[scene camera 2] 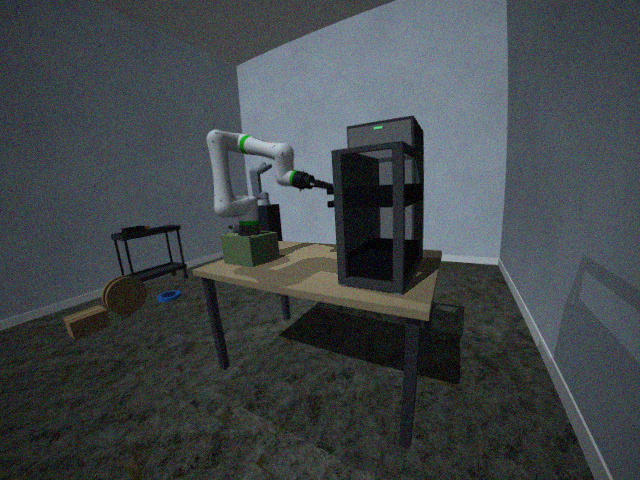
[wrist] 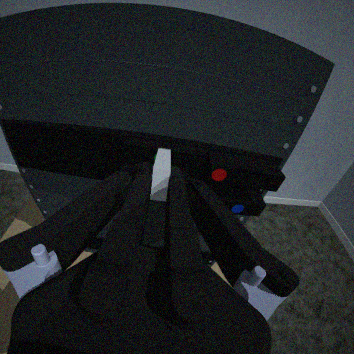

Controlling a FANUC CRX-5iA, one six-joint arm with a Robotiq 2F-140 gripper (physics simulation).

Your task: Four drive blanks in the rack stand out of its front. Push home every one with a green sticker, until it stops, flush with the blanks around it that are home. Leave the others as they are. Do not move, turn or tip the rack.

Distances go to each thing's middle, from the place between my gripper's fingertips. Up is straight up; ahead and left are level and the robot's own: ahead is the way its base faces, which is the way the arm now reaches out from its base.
Labels:
Now: hand 16 cm short of the dark rack [scene camera 2: 361, 252], 5 cm to the right of it and 13 cm above it.

